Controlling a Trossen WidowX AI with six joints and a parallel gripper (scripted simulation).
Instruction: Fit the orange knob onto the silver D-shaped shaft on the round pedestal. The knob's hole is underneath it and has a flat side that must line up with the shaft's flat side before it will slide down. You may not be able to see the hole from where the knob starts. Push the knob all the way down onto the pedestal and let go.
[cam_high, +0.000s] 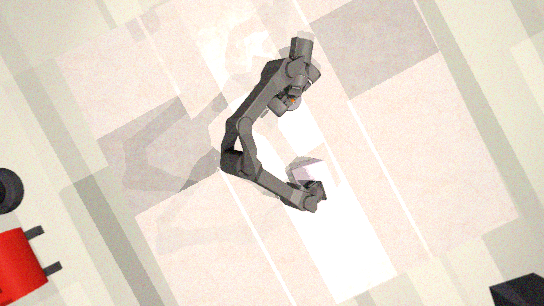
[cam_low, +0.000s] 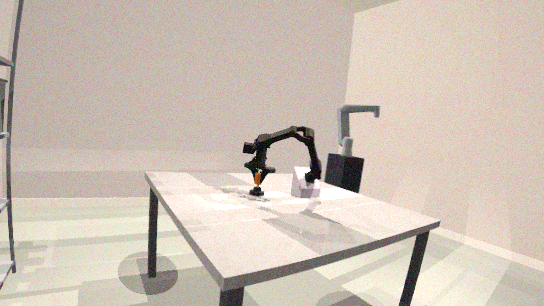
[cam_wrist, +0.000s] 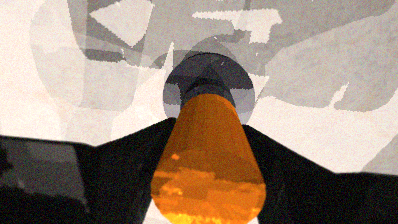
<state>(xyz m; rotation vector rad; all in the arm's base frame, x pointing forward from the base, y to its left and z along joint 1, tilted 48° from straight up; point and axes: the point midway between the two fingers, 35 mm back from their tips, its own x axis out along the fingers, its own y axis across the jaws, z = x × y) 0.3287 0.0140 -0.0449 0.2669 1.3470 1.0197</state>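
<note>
Now: gripper tip 30 mm below the orange knob. Round my gripper tip: dark round pedestal 40 mm below.
</note>
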